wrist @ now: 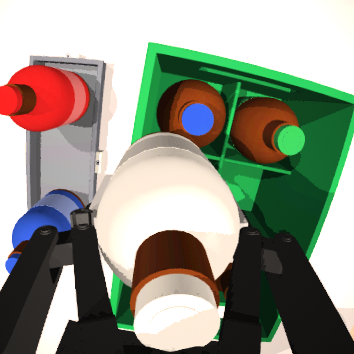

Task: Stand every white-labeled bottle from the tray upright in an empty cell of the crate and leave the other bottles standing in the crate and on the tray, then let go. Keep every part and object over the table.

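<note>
A white-labeled bottle with a brown neck and white cap fills the middle of the view. My gripper is shut on it, one finger on each side. The bottle overlaps the left part of the green crate in the view; its base is partly hidden and its height over the crate is hard to tell. In the crate stand a brown bottle with a blue cap and a brown bottle with a green cap. The grey tray holds a red bottle and a blue bottle.
Crate dividers separate the two brown bottles. A bit of another brown bottle shows between the held bottle and the right finger. The tray lies left of the crate, with a strip of pale table between them.
</note>
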